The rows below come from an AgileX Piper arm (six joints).
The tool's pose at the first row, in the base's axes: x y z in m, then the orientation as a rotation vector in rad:
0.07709, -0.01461, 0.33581, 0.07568, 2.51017, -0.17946
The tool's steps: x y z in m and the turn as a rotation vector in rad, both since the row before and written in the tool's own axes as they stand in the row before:
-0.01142, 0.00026, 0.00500, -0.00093, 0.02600, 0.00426
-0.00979, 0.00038, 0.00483, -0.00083, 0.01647, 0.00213
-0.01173, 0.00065, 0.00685, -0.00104, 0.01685, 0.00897
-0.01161, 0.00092, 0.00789, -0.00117, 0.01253, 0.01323
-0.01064, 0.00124, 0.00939, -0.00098, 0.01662, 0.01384
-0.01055, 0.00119, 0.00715, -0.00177, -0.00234, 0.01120
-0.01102, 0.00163, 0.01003, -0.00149, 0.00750, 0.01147
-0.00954, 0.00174, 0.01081, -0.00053, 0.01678, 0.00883
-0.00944, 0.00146, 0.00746, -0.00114, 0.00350, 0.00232
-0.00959, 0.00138, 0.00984, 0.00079, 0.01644, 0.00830
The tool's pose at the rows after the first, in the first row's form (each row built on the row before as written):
0.08926, -0.01523, 0.33846, 0.08348, 2.53579, -0.17663
0.10006, -0.01576, 0.34001, 0.08765, 2.55208, -0.17473
0.11362, -0.01640, 0.34076, 0.10056, 2.56814, -0.16988
0.12767, -0.01703, 0.34033, 0.11850, 2.57943, -0.16325
0.14170, -0.01767, 0.33794, 0.13787, 2.59460, -0.15650
0.15447, -0.01819, 0.33721, 0.15146, 2.59111, -0.15022
0.16916, -0.01881, 0.33428, 0.16662, 2.59730, -0.14382
0.18297, -0.01941, 0.32983, 0.17982, 2.61294, -0.13913
0.19494, -0.01992, 0.32802, 0.18285, 2.61616, -0.13663
0.20818, -0.02085, 0.32420, 0.19588, 2.63143, -0.13382

